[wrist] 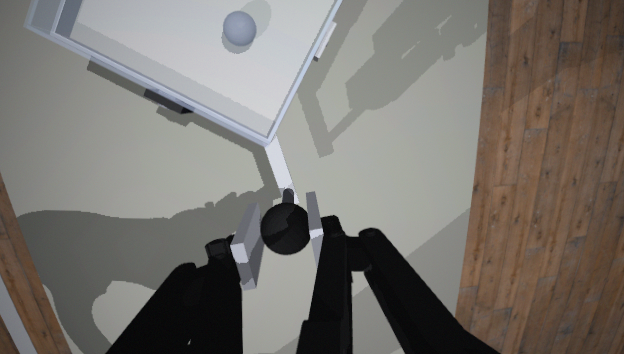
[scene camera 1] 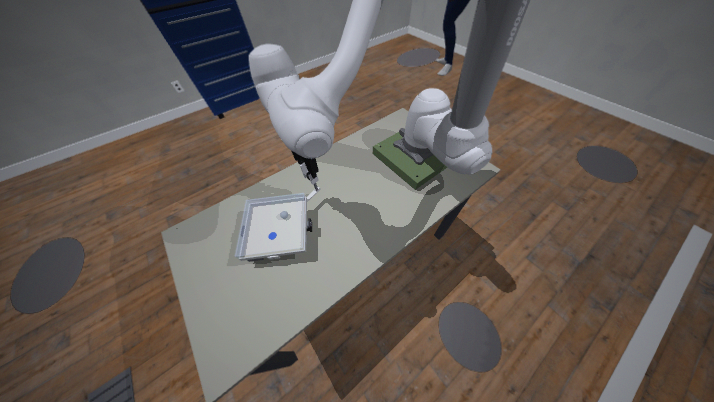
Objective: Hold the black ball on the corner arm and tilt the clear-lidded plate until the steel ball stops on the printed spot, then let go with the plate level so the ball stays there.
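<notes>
The clear-lidded plate (scene camera 1: 260, 245) (wrist: 200, 85) is a white square tray with clear walls, standing over the table. The steel ball (scene camera 1: 284, 214) (wrist: 239, 28) is on the plate, away from the walls, between the blue printed spot (scene camera 1: 272, 235) and the corner that bears the arm. It is apart from the spot. The spot does not show in the wrist view. The white corner arm (scene camera 1: 313, 193) (wrist: 280, 166) runs from that corner to the black ball (wrist: 286, 228). My gripper (scene camera 1: 316, 187) (wrist: 285, 214) is shut on the black ball, one pad on either side.
The plate stands over a grey-green table (scene camera 1: 210, 300). The robot's green base block (scene camera 1: 407, 162) is at the table's far right part. Dark brackets (scene camera 1: 309, 225) (wrist: 167, 101) show at the plate's side. A blue drawer cabinet (scene camera 1: 207, 50) stands by the wall behind.
</notes>
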